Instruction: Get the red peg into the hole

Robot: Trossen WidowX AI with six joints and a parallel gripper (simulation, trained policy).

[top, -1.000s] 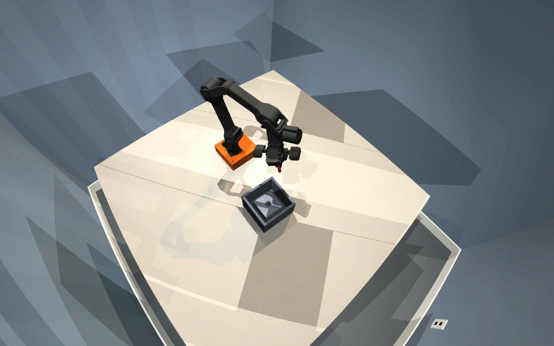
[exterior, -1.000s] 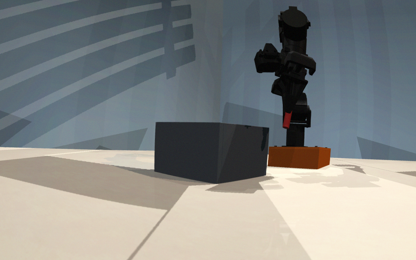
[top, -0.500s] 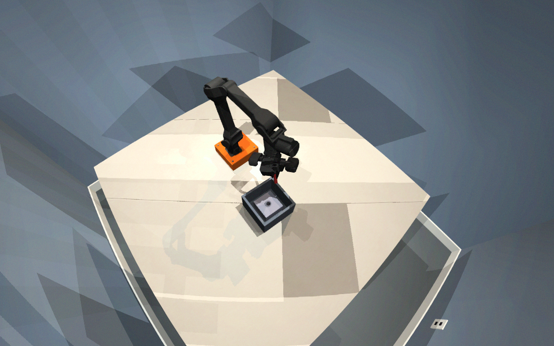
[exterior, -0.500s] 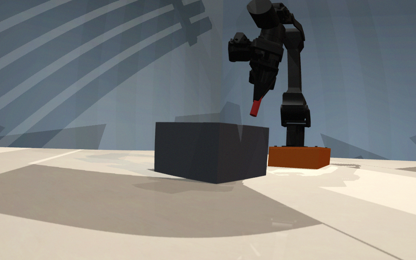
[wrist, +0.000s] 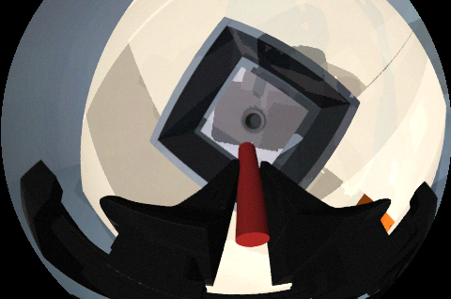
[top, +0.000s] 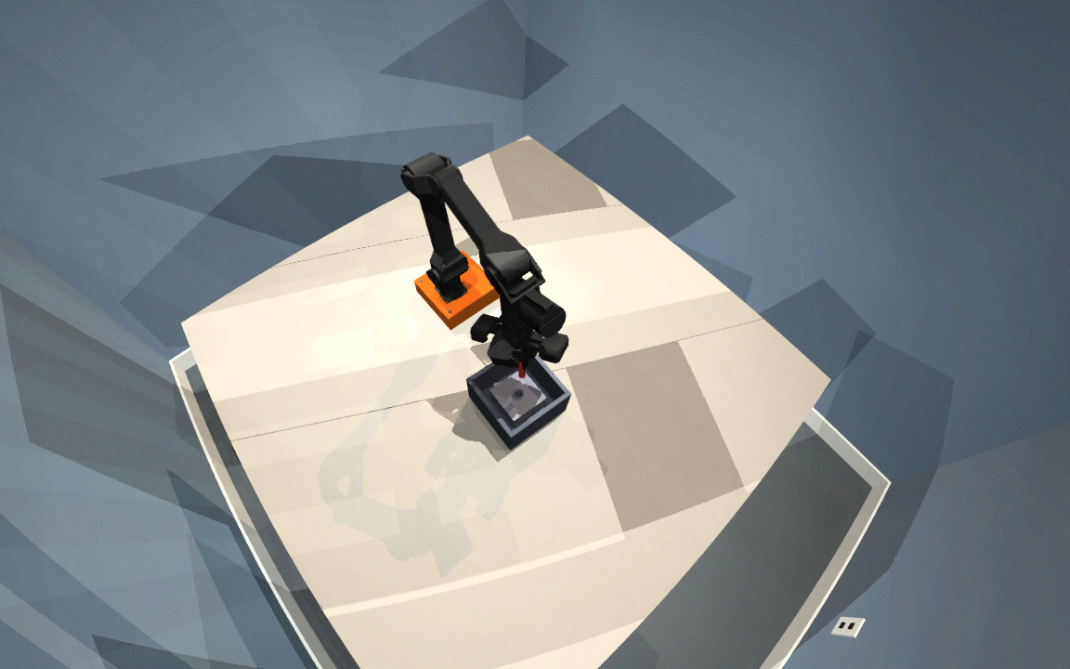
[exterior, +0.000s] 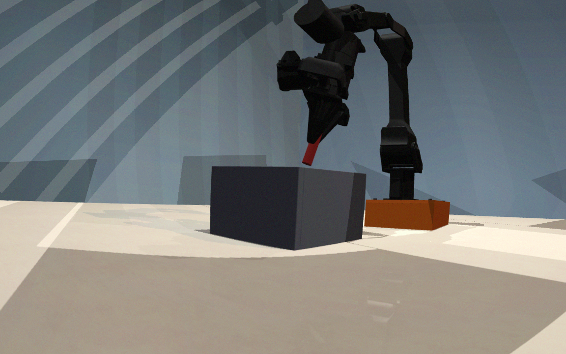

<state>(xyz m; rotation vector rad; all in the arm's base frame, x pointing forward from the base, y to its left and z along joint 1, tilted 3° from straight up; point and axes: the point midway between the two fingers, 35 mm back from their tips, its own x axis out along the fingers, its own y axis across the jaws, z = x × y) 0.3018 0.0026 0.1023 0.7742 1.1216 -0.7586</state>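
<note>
Right now my gripper tip is 1 cm below the red peg. The rest, counted from my gripper tip: grey plate (2 cm ahead, 2 cm to the right, 9 cm below); dark box (2 cm ahead, 2 cm to the right, 11 cm below).
</note>
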